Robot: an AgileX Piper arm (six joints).
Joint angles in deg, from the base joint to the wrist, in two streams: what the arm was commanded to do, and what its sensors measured. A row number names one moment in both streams.
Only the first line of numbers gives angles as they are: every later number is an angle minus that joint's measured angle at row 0.
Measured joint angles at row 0:
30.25, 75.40, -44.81, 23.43, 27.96, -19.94
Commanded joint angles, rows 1 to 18:
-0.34, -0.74, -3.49, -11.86, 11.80, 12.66
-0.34, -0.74, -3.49, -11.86, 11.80, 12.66
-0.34, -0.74, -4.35, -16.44, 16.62, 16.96
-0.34, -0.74, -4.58, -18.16, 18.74, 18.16
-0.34, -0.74, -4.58, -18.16, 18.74, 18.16
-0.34, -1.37, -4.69, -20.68, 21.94, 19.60
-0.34, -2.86, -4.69, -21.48, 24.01, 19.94
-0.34, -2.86, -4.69, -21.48, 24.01, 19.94
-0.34, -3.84, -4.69, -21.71, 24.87, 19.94
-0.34, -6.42, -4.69, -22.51, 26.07, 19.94
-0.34, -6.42, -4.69, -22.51, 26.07, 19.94
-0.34, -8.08, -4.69, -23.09, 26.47, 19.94
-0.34, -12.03, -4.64, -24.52, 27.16, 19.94
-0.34, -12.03, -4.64, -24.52, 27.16, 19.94
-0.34, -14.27, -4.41, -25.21, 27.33, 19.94
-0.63, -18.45, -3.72, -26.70, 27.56, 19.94
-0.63, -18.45, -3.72, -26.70, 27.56, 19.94
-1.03, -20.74, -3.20, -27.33, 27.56, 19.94
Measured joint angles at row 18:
-0.06, -15.12, -4.18, -24.92, 26.59, 19.37
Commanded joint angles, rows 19 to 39:
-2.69, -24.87, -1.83, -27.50, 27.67, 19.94
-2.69, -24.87, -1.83, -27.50, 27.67, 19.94
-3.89, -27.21, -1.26, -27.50, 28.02, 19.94
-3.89, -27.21, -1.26, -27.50, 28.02, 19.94
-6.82, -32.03, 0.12, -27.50, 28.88, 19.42
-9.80, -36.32, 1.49, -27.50, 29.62, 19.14
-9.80, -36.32, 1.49, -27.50, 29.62, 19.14
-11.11, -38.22, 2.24, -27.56, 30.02, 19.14
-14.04, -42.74, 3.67, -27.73, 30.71, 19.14
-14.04, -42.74, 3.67, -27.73, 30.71, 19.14
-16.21, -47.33, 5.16, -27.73, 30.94, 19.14
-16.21, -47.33, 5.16, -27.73, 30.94, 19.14
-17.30, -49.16, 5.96, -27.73, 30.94, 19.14
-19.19, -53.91, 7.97, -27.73, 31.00, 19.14
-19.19, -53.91, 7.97, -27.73, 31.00, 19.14
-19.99, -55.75, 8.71, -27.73, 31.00, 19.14
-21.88, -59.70, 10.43, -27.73, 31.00, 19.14
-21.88, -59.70, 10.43, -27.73, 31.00, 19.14
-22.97, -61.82, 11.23, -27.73, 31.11, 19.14
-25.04, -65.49, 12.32, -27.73, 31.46, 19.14
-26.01, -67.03, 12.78, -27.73, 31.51, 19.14
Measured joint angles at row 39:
-23.49, -62.85, 11.46, -27.21, 31.00, 19.31
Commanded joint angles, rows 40 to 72:
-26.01, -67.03, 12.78, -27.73, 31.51, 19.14
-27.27, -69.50, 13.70, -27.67, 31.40, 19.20
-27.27, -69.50, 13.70, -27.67, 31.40, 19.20
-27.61, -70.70, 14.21, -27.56, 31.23, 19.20
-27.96, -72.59, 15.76, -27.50, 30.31, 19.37
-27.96, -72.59, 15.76, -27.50, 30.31, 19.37
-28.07, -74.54, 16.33, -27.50, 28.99, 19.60
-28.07, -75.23, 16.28, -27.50, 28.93, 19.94
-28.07, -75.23, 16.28, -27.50, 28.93, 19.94
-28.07, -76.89, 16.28, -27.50, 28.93, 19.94
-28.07, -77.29, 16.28, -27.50, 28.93, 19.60
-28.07, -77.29, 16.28, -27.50, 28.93, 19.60
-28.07, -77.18, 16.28, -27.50, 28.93, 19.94
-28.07, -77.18, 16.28, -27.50, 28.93, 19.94
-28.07, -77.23, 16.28, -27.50, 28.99, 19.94
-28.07, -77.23, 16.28, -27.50, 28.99, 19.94
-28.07, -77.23, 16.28, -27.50, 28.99, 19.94
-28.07, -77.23, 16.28, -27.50, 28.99, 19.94
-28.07, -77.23, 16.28, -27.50, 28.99, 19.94
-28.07, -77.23, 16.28, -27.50, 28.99, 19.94
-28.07, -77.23, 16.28, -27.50, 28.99, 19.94
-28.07, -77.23, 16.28, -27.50, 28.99, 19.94
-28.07, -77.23, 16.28, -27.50, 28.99, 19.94
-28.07, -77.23, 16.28, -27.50, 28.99, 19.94
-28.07, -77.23, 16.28, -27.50, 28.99, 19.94
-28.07, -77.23, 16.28, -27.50, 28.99, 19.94
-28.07, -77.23, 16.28, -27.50, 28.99, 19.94
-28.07, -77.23, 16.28, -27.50, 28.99, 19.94
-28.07, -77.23, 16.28, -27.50, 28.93, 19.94
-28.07, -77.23, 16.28, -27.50, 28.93, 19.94
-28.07, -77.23, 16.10, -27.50, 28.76, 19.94
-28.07, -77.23, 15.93, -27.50, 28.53, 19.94
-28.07, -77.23, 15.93, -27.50, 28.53, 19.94
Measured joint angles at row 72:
-27.84, -75.63, 16.16, -27.15, 29.51, 19.37
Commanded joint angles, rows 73 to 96:
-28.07, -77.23, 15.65, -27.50, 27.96, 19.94
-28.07, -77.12, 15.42, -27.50, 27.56, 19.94
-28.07, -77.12, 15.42, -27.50, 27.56, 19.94
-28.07, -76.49, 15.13, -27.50, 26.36, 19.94
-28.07, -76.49, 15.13, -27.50, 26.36, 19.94
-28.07, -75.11, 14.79, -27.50, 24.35, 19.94
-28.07, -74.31, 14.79, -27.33, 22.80, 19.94
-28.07, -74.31, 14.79, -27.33, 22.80, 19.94
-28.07, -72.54, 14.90, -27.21, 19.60, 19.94
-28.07, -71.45, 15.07, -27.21, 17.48, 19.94
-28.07, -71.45, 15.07, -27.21, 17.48, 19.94
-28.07, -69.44, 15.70, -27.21, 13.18, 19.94
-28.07, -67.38, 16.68, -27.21, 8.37, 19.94
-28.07, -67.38, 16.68, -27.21, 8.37, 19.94
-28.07, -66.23, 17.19, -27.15, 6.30, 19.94
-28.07, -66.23, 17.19, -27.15, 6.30, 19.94
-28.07, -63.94, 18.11, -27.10, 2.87, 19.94
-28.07, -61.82, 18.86, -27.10, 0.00, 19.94
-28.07, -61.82, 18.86, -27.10, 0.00, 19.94
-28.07, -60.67, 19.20, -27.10, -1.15, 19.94
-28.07, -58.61, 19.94, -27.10, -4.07, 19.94
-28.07, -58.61, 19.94, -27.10, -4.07, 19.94
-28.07, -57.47, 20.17, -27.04, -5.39, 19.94
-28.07, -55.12, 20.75, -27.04, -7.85, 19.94
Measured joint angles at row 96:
-27.84, -57.64, 19.94, -26.93, -3.49, 19.37
